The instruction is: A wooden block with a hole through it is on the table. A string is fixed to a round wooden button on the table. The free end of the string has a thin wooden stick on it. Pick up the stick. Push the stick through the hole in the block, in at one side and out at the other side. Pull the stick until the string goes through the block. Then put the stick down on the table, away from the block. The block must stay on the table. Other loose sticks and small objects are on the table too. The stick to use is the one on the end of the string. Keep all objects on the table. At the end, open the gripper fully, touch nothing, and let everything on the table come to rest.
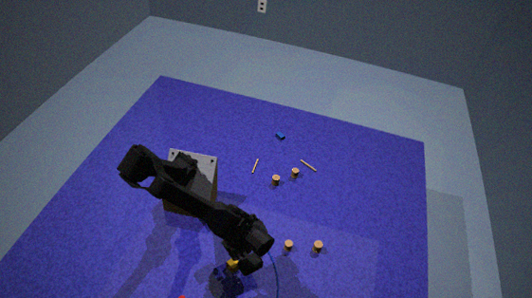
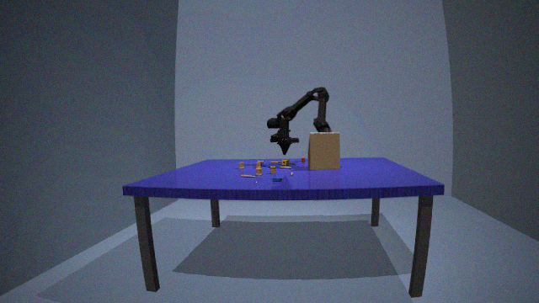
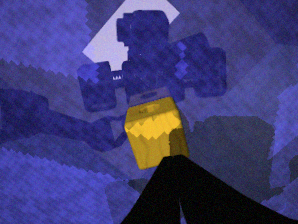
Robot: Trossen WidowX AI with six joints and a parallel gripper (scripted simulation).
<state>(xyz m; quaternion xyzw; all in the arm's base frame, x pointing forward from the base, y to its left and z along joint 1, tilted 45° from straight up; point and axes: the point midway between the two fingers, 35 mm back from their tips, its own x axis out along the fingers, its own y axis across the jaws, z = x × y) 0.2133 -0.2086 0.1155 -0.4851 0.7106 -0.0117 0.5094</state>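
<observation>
My gripper tip is now 4 cm above the yellow wooden block and 1 cm past it. From my gripper tip the other things lie so: red object: 14 cm to the right, 12 cm behind, 5 cm below; thin wooden stick: 15 cm to the left, 6 cm below, 2 cm ahead; round wooden button: 15 cm to the right, 14 cm ahead, 5 cm below.
</observation>
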